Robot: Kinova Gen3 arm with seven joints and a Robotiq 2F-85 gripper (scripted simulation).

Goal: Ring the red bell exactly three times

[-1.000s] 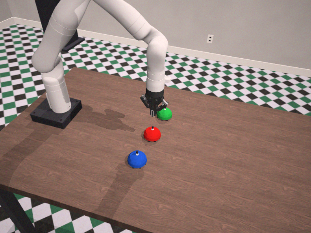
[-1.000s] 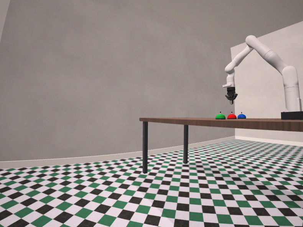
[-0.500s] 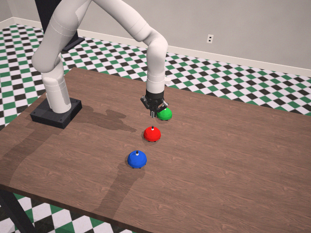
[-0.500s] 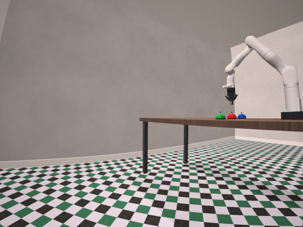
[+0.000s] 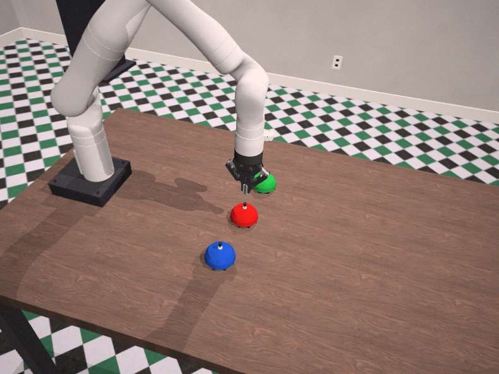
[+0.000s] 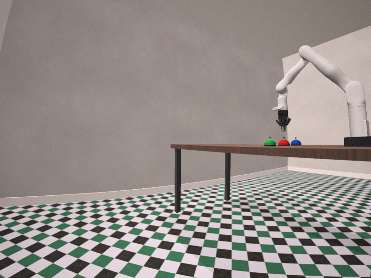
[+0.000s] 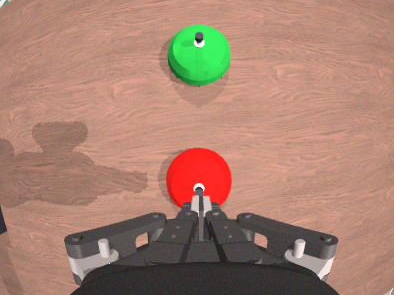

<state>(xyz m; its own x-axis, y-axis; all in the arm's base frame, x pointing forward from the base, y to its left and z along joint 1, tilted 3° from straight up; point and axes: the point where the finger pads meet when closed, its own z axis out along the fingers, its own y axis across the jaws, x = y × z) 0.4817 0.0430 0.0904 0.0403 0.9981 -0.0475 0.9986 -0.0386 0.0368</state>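
Right now the red bell is 90 mm below my hand. Also, from my hand: green bell 10 mm ahead, 160 mm to the left, 90 mm below; blue bell 10 mm behind, 160 mm to the right, 90 mm below.
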